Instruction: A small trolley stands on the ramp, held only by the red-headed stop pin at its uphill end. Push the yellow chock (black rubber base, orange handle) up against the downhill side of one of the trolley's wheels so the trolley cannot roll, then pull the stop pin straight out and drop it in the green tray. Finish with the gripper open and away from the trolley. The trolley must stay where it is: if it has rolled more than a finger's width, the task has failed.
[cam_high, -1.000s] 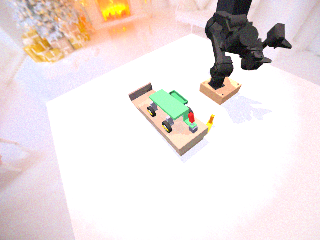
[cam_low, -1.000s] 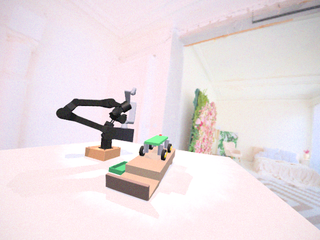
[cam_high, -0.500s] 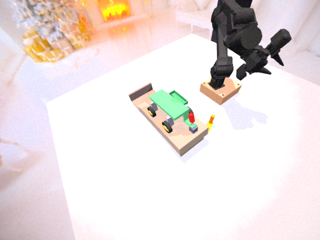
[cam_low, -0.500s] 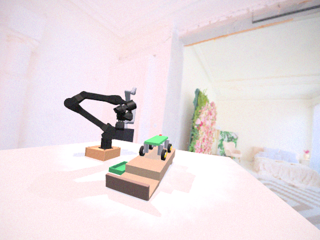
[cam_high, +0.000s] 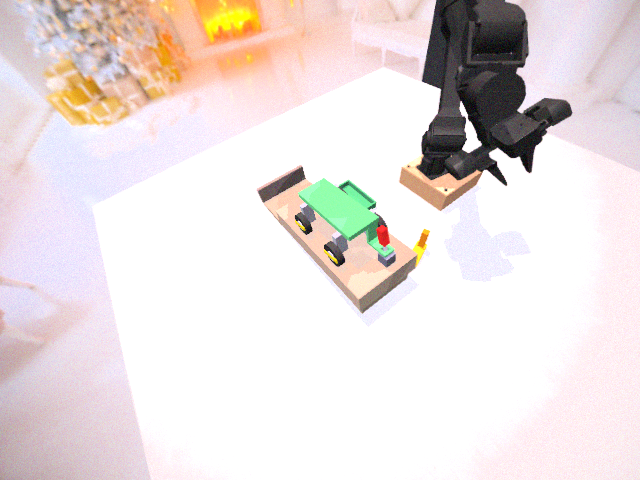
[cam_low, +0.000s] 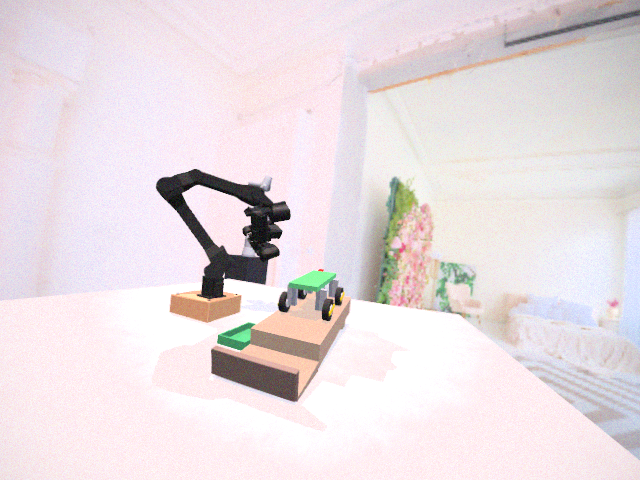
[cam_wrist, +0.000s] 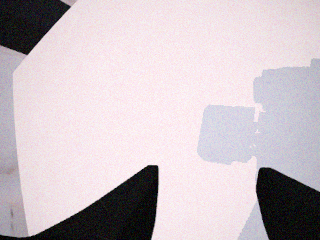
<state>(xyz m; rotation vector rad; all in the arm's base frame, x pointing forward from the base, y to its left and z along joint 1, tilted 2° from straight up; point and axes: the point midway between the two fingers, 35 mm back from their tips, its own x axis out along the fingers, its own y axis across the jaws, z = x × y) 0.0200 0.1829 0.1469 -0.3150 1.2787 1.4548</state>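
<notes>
Now: the yellow chock 160 mm ahead of my gripper tip, 30 mm to the right of it and 160 mm below it. Also, from my gripper tip: red-headed stop pin: 270 mm ahead, 20 mm to the right, 40 mm below; then end wall: 360 mm ahead, 400 mm to the right, 150 mm below; then trolley: 310 mm ahead, 130 mm to the right, 70 mm below.
</notes>
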